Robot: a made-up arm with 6 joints. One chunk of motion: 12 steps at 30 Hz.
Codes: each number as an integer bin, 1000 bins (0 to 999) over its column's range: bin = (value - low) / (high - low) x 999, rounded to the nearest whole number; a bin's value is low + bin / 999 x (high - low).
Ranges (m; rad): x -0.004..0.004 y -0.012..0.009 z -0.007..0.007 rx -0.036..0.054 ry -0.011..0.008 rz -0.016..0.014
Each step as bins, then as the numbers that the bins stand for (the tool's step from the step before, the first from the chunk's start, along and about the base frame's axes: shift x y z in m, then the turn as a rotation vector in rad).
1 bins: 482 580 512 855 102 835
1 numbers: -0.00014 0.00019 0.00018 0.04103 -0.00906 0.00908
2 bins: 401 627 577 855 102 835
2 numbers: -0.00079 0.00118 0.00109 0.04103 -0.00906 0.00908
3 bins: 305 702 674 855 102 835
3 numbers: -0.00156 0.00276 0.00245 0.04103 -0.00906 0.00908
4 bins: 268 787 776 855 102 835
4 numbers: -0.00185 0.00454 0.00387 0.04103 -0.00906 0.00908
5 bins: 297 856 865 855 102 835
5 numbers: -0.00162 0.00599 0.00512 0.04103 -0.00906 0.00908
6 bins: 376 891 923 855 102 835
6 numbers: -0.00099 0.00673 0.00593 0.04103 -0.00906 0.00908
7 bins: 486 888 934 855 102 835
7 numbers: -0.00011 0.00667 0.00609 0.04103 -0.00906 0.00908
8 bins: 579 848 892 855 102 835
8 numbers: 0.00064 0.00583 0.00550 0.04103 -0.00906 0.00908
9 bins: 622 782 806 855 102 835
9 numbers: 0.00098 0.00444 0.00430 0.04103 -0.00906 0.00908
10 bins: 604 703 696 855 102 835
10 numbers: 0.00084 0.00278 0.00275 0.04103 -0.00906 0.00908
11 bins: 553 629 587 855 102 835
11 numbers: 0.00043 0.00122 0.00123 0.04103 -0.00906 0.00908
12 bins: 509 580 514 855 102 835
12 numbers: 0.00008 0.00019 0.00020 0.04103 -0.00906 0.00908
